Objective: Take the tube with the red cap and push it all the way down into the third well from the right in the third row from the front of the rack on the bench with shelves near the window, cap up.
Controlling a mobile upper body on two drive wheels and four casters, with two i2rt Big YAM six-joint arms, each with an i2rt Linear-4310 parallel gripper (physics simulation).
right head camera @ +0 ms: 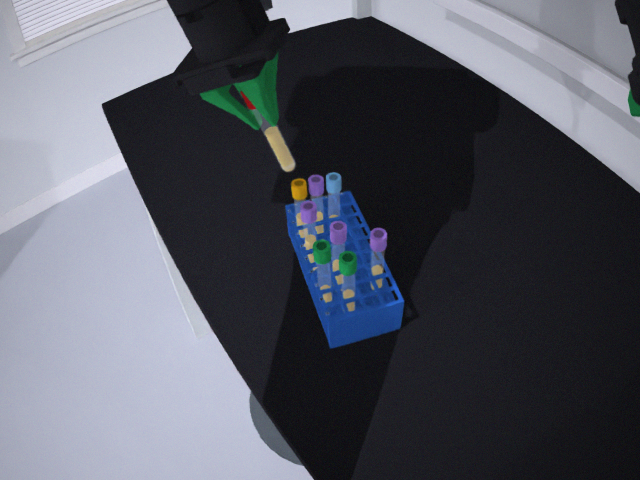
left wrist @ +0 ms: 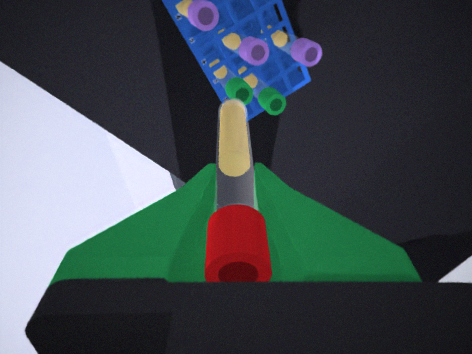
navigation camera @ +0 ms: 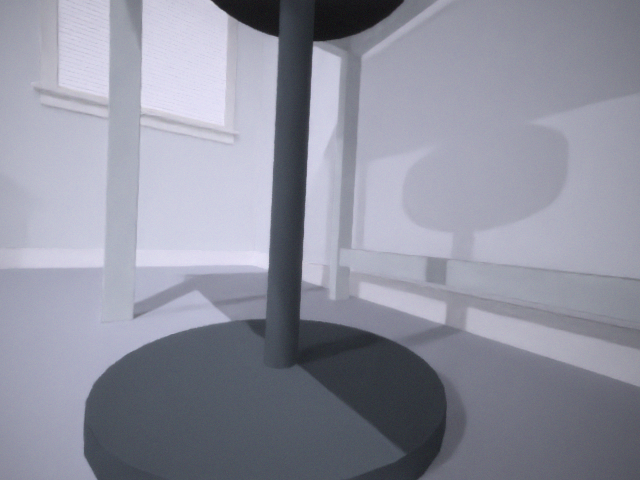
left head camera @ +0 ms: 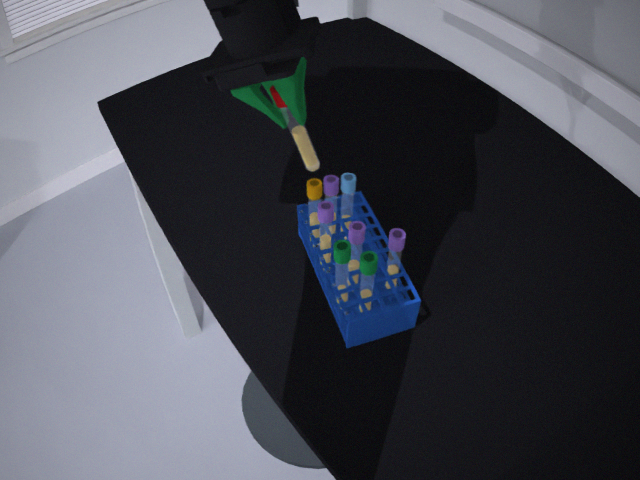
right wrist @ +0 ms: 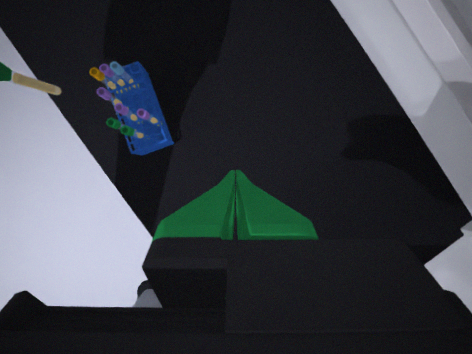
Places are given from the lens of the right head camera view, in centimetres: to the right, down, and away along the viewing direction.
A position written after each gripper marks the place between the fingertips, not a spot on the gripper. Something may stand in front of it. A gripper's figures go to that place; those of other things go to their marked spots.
left gripper (right head camera: 267,124): -5, -11, 51
blue rack (right head camera: 374,315): 6, 9, 62
